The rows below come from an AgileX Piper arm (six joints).
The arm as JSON. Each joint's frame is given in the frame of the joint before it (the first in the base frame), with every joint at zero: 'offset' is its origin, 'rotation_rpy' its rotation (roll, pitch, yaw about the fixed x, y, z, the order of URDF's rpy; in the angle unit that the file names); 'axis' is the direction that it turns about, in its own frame. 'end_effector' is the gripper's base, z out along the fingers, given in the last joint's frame.
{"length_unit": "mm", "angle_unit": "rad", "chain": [
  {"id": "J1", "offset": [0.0, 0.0, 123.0], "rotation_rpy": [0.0, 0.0, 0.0], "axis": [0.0, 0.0, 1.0]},
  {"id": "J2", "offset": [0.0, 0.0, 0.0], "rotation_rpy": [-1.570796, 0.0, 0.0], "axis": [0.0, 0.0, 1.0]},
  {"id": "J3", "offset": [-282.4, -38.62, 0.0], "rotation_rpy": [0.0, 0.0, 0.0], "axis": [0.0, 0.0, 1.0]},
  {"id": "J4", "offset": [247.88, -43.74, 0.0], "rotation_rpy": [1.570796, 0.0, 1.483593], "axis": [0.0, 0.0, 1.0]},
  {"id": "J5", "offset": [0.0, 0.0, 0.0], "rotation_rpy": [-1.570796, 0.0, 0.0], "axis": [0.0, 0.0, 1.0]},
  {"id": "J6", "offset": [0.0, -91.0, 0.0], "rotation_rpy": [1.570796, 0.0, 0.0], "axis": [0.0, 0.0, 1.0]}
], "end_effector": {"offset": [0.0, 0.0, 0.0], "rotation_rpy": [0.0, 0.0, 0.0]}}
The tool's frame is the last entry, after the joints.
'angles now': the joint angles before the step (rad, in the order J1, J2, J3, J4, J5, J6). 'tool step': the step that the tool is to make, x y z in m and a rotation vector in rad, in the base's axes. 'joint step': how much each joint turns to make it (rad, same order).
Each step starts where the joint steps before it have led.
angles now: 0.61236 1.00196 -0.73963 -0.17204 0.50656 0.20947
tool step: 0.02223 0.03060 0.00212 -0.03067 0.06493 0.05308
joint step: 0.04610 0.15257 -0.12018 0.03850 0.03618 -0.03031
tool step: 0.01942 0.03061 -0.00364 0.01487 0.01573 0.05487
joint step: 0.03580 0.12878 -0.08384 0.04925 -0.04429 -0.03770
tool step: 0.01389 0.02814 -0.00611 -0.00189 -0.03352 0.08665
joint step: 0.03570 0.10311 -0.05971 0.04050 -0.07017 -0.08576
